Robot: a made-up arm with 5 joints. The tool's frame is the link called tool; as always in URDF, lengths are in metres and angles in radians. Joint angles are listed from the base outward. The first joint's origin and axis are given. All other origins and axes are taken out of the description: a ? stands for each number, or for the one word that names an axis. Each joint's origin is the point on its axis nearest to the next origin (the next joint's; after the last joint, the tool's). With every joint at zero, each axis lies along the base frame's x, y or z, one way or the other. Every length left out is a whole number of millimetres.
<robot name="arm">
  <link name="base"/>
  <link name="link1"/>
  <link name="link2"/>
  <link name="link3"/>
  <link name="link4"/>
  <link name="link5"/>
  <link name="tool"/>
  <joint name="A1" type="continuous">
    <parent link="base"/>
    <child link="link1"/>
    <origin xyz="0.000 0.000 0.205" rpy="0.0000 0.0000 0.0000"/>
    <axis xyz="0 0 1"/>
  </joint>
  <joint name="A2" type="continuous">
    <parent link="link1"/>
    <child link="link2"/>
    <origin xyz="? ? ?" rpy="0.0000 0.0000 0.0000"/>
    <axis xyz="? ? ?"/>
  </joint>
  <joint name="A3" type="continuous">
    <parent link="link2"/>
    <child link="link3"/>
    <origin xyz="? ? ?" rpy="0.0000 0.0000 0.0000"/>
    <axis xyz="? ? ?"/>
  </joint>
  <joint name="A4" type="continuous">
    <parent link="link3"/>
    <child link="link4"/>
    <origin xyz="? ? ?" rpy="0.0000 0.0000 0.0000"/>
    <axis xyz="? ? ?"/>
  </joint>
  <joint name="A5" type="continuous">
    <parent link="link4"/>
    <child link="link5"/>
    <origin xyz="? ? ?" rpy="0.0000 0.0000 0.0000"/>
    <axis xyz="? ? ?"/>
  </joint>
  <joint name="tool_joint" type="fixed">
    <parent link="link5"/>
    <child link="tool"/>
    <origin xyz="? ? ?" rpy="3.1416 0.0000 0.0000"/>
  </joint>
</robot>
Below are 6 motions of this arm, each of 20 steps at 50 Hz.
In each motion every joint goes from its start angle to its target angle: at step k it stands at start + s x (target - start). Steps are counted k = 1, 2, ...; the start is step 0. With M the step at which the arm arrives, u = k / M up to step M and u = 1 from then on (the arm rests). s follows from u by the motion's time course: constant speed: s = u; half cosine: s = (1 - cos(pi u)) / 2; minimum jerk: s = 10 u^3 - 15 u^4 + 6 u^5.
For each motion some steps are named. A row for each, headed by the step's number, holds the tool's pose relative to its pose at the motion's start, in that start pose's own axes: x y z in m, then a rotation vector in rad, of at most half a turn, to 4 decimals.
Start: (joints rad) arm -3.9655 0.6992 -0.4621 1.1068 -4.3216
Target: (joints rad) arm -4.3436 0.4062 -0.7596 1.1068 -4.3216
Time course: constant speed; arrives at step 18
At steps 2, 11, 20:
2: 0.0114 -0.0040 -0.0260 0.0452 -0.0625 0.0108
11: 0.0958 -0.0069 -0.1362 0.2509 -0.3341 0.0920
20: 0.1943 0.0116 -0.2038 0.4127 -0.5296 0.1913

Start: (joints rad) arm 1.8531 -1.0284 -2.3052 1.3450 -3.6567
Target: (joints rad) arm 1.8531 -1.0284 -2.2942 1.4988 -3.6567
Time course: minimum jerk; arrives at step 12
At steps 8, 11, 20:
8: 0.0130 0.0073 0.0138 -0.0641 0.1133 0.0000
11: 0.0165 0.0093 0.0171 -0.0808 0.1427 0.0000
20: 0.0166 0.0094 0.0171 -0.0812 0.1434 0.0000

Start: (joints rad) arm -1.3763 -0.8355 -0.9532 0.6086 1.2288
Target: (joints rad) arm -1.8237 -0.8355 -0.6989 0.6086 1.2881
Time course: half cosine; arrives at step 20
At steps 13, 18, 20:
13: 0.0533 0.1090 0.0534 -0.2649 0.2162 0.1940
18: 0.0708 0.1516 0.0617 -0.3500 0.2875 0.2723
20: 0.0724 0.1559 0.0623 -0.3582 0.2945 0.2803

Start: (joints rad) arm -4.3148 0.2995 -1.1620 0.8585 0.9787
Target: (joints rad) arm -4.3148 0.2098 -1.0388 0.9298 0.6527
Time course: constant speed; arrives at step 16
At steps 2, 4, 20:
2: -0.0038 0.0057 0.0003 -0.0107 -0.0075 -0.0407
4: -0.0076 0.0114 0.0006 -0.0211 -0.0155 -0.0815
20: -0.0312 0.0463 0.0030 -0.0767 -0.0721 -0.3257

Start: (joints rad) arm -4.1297 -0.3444 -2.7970 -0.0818 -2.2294
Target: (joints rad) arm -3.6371 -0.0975 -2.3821 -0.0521 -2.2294
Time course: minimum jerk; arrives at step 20
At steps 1, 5, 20:
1: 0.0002 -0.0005 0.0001 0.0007 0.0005 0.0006
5: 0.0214 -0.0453 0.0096 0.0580 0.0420 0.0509
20: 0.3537 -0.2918 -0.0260 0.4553 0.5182 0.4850

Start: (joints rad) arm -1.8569 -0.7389 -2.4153 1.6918 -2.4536
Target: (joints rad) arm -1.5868 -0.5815 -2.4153 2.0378 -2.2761
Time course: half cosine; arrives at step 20
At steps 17, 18, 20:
17: -0.0091 -0.0183 0.1469 0.1564 0.5083 0.0763
18: -0.0083 -0.0184 0.1512 0.1630 0.5235 0.0766
20: -0.0077 -0.0184 0.1546 0.1685 0.5358 0.0766

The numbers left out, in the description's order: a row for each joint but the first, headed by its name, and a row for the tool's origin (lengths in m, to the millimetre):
A2: xyz 0.000 0.000 0.000, axis 0 1 0
A3: xyz 0.085 0.000 0.450, axis 0 1 0
A4: xyz 0.094 0.000 -0.414, axis 0 1 0
A5: xyz 0.085 0.000 -0.109, axis 0 0 -1
tool: xyz 0.000 0.000 0.000

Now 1 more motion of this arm.
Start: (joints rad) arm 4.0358 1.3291 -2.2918 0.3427 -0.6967
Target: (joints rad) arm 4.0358 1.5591 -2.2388 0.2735 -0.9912
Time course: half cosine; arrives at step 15
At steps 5, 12, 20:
5: -0.0357 -0.0299 0.0414 0.0358 -0.0397 -0.0736
12: -0.1378 -0.1153 0.1349 0.1431 -0.1309 -0.2655
20: -0.1536 -0.1285 0.1466 0.1603 -0.1426 -0.2934

